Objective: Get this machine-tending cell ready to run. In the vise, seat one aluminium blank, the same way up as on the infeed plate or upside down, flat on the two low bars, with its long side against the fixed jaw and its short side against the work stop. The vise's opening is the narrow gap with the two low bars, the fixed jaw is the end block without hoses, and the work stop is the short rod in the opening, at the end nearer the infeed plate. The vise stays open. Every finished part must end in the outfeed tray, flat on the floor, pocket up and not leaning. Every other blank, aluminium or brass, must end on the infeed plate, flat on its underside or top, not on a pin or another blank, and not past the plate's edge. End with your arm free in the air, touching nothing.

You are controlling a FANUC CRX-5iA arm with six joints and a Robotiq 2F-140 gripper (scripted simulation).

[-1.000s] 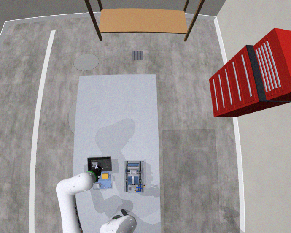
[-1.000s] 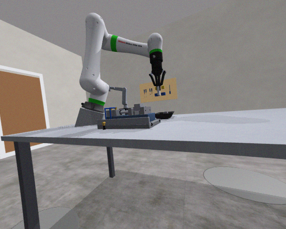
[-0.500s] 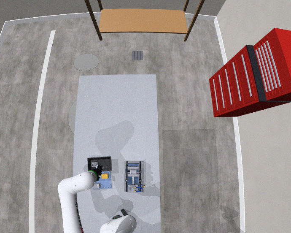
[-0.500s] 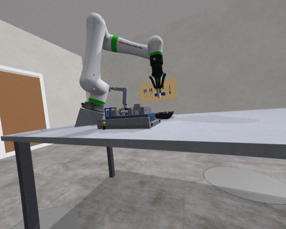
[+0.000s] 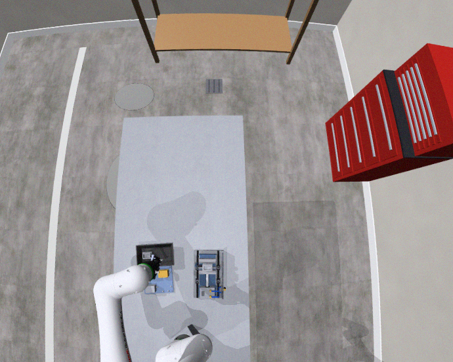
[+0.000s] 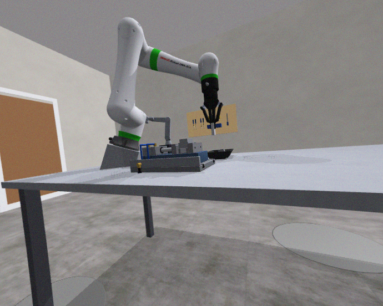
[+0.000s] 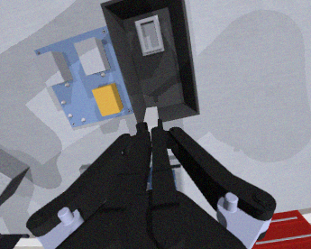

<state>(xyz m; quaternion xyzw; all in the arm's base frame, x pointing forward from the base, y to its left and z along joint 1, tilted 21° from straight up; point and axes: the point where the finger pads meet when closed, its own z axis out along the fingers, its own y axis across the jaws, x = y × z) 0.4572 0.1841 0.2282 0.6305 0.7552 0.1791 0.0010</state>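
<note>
Now: the black work stop rod 10 mm ahead of my hand, 230 mm to the right of it and 80 mm below it. Also, from my hand: blue infeed plate 160 mm behind, 20 mm to the left, 160 mm below; hose-end block 140 mm behind, 310 mm to the right, 90 mm below; brass blank 100 mm behind, 10 mm to the right, 140 mm below.
</note>
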